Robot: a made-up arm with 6 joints. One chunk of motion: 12 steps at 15 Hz.
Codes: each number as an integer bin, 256 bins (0 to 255) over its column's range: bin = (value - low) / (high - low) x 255, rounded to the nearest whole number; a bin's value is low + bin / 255 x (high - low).
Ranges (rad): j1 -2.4..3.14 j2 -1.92..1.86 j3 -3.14..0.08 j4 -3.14..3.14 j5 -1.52..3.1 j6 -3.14..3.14
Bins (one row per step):
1: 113 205 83 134 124 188
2: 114 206 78 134 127 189
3: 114 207 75 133 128 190
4: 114 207 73 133 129 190
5: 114 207 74 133 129 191
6: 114 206 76 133 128 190
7: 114 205 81 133 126 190
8: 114 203 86 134 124 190
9: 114 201 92 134 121 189
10: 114 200 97 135 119 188
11: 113 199 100 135 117 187
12: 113 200 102 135 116 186
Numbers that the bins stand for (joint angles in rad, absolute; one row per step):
1: 0.0550 1.1188 -2.0919 0.1601 0.7266 1.4900
2: 0.0767 1.1336 -2.1551 0.1601 0.7809 1.5146
3: 0.0767 1.1485 -2.1929 0.1355 0.7991 1.5392
4: 0.0767 1.1485 -2.2182 0.1355 0.8172 1.5392
5: 0.0767 1.1485 -2.2056 0.1355 0.8172 1.5638
6: 0.0767 1.1336 -2.1803 0.1355 0.7991 1.5392
7: 0.0767 1.1188 -2.1172 0.1355 0.7628 1.5392
8: 0.0767 1.0892 -2.0540 0.1601 0.7266 1.5392
9: 0.0767 1.0595 -1.9783 0.1601 0.6722 1.5146
10: 0.0767 1.0447 -1.9151 0.1847 0.6360 1.4900
11: 0.0550 1.0299 -1.8773 0.1847 0.5998 1.4653
12: 0.0550 1.0447 -1.8520 0.1847 0.5816 1.4407

